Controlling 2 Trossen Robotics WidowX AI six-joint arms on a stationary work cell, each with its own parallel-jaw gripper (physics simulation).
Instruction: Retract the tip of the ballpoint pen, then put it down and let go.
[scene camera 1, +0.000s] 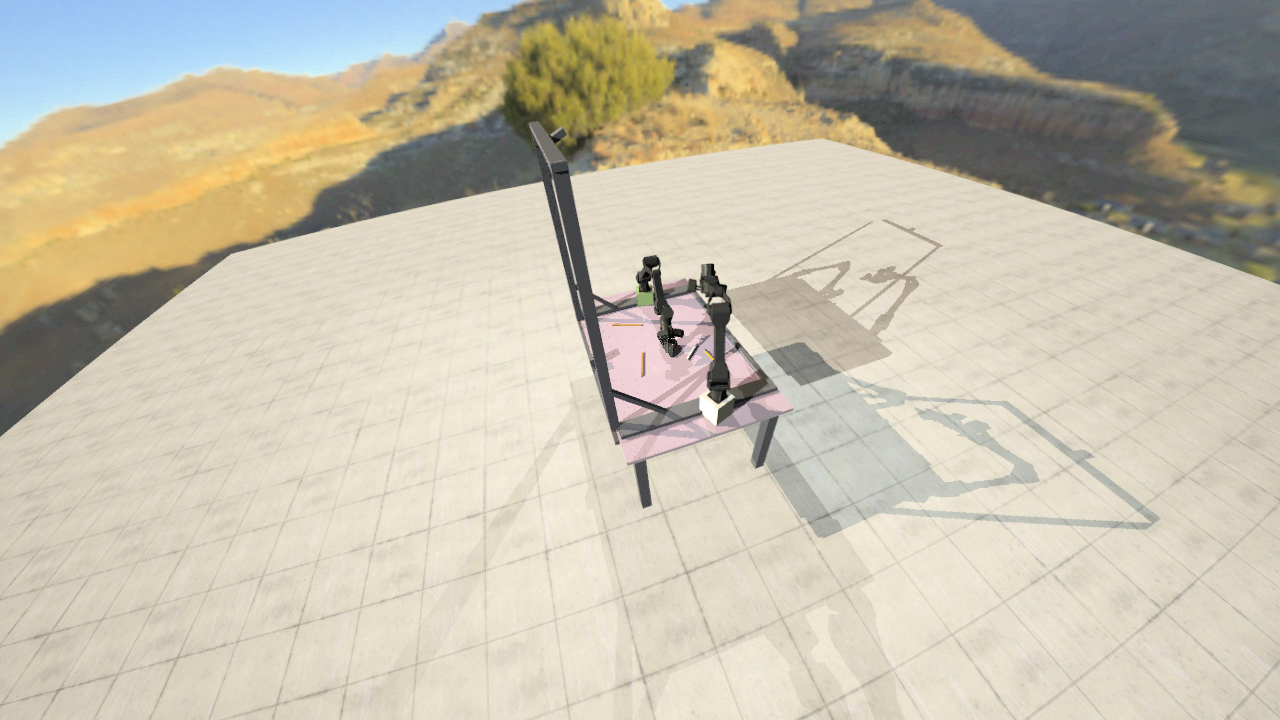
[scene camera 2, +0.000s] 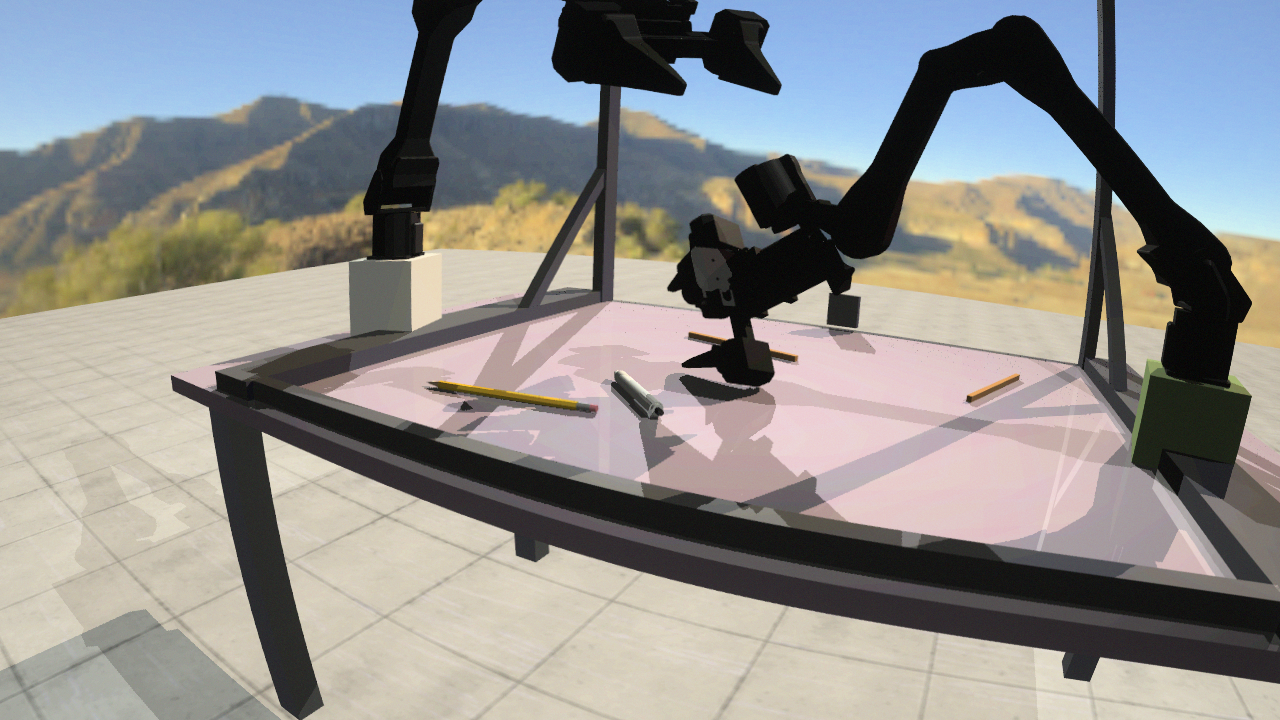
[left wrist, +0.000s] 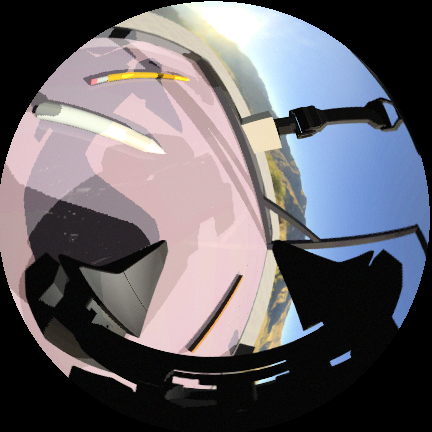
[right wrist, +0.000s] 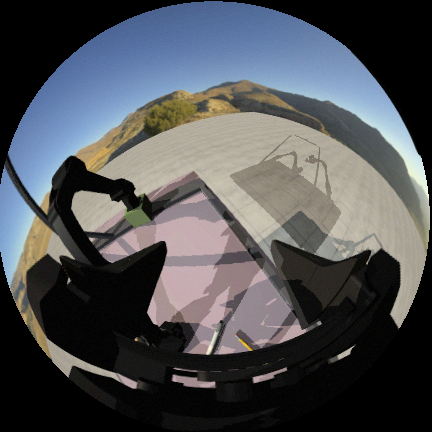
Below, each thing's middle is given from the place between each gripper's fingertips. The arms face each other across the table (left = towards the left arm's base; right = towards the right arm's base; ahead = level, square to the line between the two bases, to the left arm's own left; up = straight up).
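With the ballpoint pen (scene camera 2: 650, 406), my left hand is 20 mm to the right of it, 130 mm short of it and 40 mm above it. Counting from that same left hand, I find the yellow pencil (scene camera 2: 534, 399) 80 mm to the right, 210 mm ahead and 40 mm below, while the white arm base block (scene camera 2: 398, 295) is 70 mm ahead, 380 mm to the right and 10 mm above.
From my right hand, the ballpoint pen is 13 cm to the right, 13 cm behind and 27 cm below. The yellow pencil is 23 cm to the right of my right hand, 5 cm behind it and 27 cm below it. As for the white arm base block, it is 53 cm to the right of my right hand, 19 cm behind it and 22 cm below it.
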